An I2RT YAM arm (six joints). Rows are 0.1 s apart.
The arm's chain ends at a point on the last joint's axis. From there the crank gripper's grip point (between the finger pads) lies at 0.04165 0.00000 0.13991 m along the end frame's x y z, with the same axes.
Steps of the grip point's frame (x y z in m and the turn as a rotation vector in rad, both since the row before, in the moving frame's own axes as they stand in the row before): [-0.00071 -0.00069 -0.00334 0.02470 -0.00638 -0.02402]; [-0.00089 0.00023 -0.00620 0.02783 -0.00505 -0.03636]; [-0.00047 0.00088 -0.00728 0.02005 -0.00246 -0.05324]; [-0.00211 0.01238 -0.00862 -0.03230 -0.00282 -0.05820]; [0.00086 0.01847 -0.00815 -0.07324 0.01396 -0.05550]
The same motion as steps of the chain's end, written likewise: [0.00024 0.00376 -0.00355 0.02470 -0.00638 -0.02402]; [-0.00008 0.00563 -0.00633 0.02783 -0.00505 -0.03636]; [0.00001 0.00589 -0.00733 0.02005 -0.00246 -0.05324]; [-0.00178 0.01027 -0.00870 -0.03230 -0.00282 -0.05820]; [-0.00131 0.01062 -0.00727 -0.07324 0.01396 -0.05550]
